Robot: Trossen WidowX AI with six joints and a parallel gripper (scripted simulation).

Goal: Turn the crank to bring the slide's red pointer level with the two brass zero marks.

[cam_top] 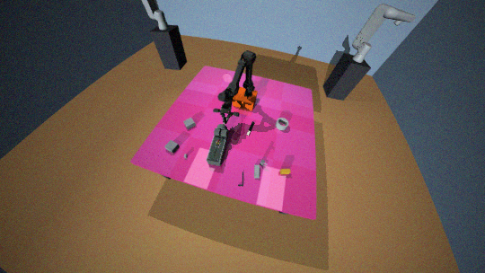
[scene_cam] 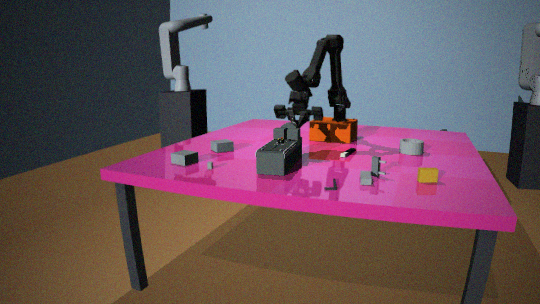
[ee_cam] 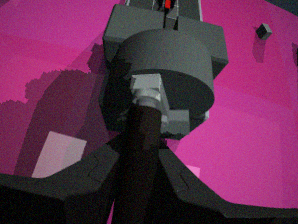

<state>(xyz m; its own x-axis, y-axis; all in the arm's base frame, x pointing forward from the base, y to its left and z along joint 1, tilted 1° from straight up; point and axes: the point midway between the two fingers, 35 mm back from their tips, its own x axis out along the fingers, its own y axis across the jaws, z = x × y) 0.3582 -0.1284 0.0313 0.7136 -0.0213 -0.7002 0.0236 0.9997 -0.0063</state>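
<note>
My gripper tip is now 30 mm below the dark crank handle and 20 mm past it. Round my gripper tip: small cube 270 mm ahead, 230 mm to the right, 80 mm below; black-and-white stick 190 mm to the left, 90 mm below, 50 mm behind; red pointer 140 mm ahead, 10 mm to the right, 10 mm below.
</note>
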